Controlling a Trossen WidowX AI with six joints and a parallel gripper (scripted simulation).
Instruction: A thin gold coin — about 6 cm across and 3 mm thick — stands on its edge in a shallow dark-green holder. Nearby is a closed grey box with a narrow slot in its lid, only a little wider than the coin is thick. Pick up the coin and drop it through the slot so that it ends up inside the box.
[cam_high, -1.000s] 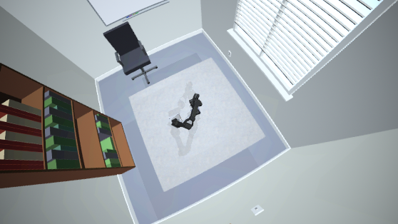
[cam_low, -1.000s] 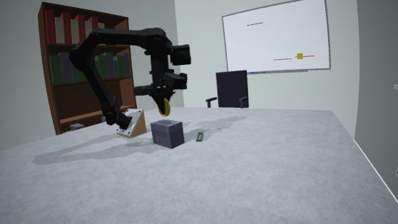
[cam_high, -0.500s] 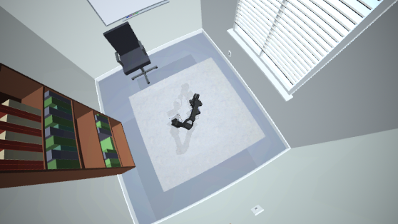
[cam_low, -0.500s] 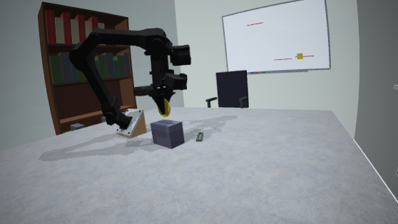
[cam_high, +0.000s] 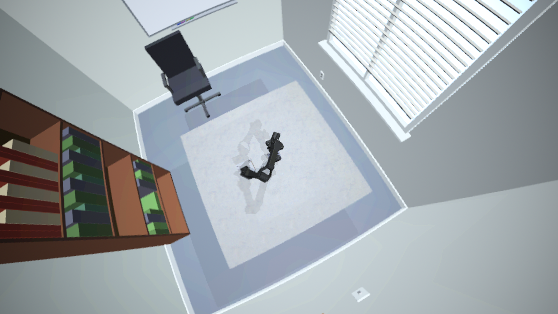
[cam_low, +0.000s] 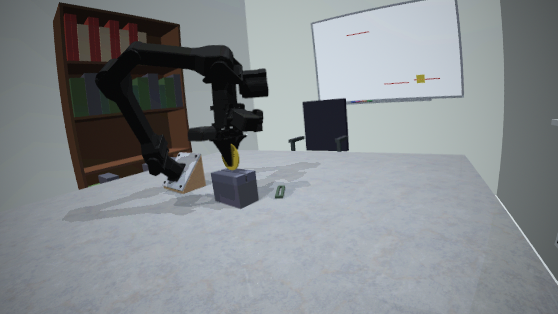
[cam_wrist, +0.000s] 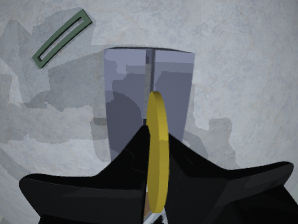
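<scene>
Now: gripper tip 2 cm below the coin.
</scene>
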